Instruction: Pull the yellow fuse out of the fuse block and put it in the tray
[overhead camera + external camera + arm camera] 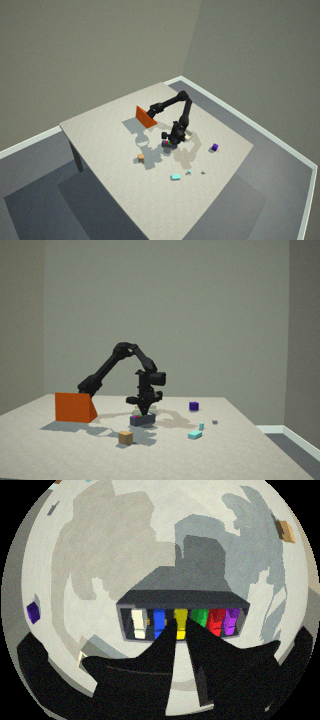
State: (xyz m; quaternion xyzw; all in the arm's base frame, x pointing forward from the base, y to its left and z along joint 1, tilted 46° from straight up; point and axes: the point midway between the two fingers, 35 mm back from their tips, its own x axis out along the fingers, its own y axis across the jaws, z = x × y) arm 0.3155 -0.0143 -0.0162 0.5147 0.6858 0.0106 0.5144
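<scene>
My gripper tip is 10 mm past the cream tray, 200 mm to the right of it and 30 mm above it. Also, from my gripper tip: yellow fuse: 10 mm below; then small cyan block: 270 mm ahead, 70 mm to the right, 20 mm below; then tan cube: 50 mm behind, 280 mm to the right, 20 mm below.
</scene>
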